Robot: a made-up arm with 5 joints. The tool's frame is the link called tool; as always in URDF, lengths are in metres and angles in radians. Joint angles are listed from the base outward. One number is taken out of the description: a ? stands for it. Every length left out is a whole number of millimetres.
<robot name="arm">
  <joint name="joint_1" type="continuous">
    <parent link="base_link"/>
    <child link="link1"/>
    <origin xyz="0.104 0 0.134" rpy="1.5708 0 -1.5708"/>
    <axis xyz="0 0 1"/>
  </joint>
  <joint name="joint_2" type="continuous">
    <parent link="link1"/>
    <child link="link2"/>
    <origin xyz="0.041 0.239 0" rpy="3.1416 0 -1.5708"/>
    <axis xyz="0 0 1"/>
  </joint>
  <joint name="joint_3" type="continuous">
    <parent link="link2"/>
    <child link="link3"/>
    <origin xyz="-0.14 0.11 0" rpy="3.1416 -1.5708 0"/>
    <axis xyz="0 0 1"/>
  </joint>
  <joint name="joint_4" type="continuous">
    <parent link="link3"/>
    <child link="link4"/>
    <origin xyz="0.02 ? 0" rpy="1.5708 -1.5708 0"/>
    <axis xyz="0 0 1"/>
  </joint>
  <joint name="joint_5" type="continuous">
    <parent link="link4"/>
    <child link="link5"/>
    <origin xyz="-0.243 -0.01 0" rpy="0 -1.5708 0"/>
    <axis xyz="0 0 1"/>
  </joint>
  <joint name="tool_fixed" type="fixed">
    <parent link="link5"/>
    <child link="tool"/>
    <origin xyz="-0.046 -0.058 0" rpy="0 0 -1.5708"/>
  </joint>
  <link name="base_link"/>
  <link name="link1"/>
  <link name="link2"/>
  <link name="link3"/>
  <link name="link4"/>
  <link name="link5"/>
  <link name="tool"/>
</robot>
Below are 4 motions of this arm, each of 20 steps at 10 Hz.
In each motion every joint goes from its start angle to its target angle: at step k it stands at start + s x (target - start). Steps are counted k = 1, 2, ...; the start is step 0. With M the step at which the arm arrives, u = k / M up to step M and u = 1 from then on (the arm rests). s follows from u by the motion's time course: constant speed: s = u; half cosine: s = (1 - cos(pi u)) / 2; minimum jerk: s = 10 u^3 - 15 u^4 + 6 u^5.
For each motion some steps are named. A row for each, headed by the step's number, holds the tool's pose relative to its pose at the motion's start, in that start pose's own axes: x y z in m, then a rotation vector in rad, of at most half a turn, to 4 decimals.
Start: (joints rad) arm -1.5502 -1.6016 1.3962 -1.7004 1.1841
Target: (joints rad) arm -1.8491 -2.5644 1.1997 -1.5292 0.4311
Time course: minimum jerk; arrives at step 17
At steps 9, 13, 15, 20:
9: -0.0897 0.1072 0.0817 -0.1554 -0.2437 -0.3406
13: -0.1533 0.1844 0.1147 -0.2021 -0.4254 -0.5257
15: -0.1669 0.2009 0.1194 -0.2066 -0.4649 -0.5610
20: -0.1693 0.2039 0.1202 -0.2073 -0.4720 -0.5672

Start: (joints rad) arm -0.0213 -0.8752 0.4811 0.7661 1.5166
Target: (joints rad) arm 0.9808 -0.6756 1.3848 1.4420 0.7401
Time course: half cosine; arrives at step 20
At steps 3, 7, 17, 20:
3: 0.0026 -0.0025 0.0004 0.0162 -0.0065 -0.1042
7: 0.0022 -0.0005 -0.0033 0.0688 -0.0580 -0.5091
17: -0.0163 0.1196 -0.0934 0.1898 -0.4872 -1.5083
20: -0.0147 0.1327 -0.1078 0.2015 -0.5382 -1.5646

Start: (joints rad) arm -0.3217 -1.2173 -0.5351 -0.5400 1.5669
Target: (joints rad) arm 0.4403 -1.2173 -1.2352 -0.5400 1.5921
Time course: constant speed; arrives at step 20
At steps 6, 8, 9, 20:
6: 0.0707 -0.0314 -0.0067 0.1368 0.0501 0.2813
8: 0.0939 -0.0412 -0.0118 0.1912 0.0617 0.3711
9: 0.1054 -0.0461 -0.0148 0.2201 0.0665 0.4151
20: 0.2269 -0.0942 -0.0721 0.6033 0.0749 0.8481

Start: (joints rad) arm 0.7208 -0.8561 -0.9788 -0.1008 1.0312
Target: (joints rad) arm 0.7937 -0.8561 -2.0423 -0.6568 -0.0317
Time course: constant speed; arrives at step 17
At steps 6, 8, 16, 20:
6: -0.0351 0.0359 0.0136 -0.0839 -0.1602 -0.0037
8: -0.0525 0.0405 0.0158 -0.0828 -0.2294 -0.0069
16: -0.1283 0.0122 0.0052 0.0929 -0.5092 -0.0324
20: -0.1363 0.0037 0.0011 0.1340 -0.5381 -0.0370

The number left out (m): -0.039
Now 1 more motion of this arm.
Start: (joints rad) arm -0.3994 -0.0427 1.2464 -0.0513 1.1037
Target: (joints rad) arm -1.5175 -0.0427 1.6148 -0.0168 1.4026
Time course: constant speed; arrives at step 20
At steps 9, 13, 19, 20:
9: 0.0398 -0.3040 -0.0988 0.5083 0.0919 -0.0360
13: 0.0524 -0.4147 -0.1904 0.7343 0.1361 -0.0497
19: 0.0630 -0.5347 -0.3691 1.0730 0.2061 -0.0676
20: 0.0637 -0.5484 -0.4025 1.1294 0.2182 -0.0703

